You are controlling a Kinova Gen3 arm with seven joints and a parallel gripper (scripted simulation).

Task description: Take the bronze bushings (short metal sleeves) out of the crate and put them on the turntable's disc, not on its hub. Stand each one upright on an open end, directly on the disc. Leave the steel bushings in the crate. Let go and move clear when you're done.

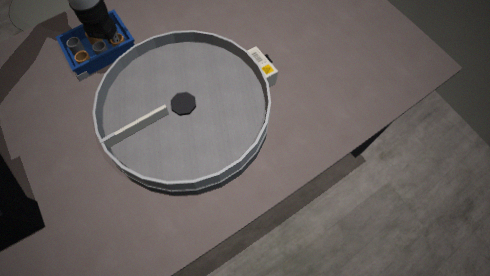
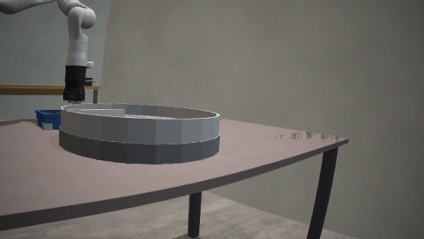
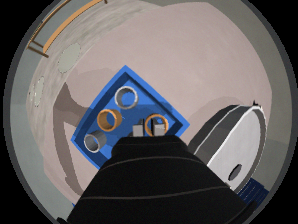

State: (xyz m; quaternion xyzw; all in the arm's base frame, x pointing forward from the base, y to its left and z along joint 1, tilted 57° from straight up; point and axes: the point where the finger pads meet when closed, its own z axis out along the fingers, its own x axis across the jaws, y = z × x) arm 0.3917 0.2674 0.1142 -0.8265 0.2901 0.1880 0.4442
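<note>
Now: hand 5 cm past the crate, 2 cm to the right of it and 2 cm above it. Round my hand: turntable disc: 31 cm to the right, 9 cm ahead, 1 cm above.
</note>
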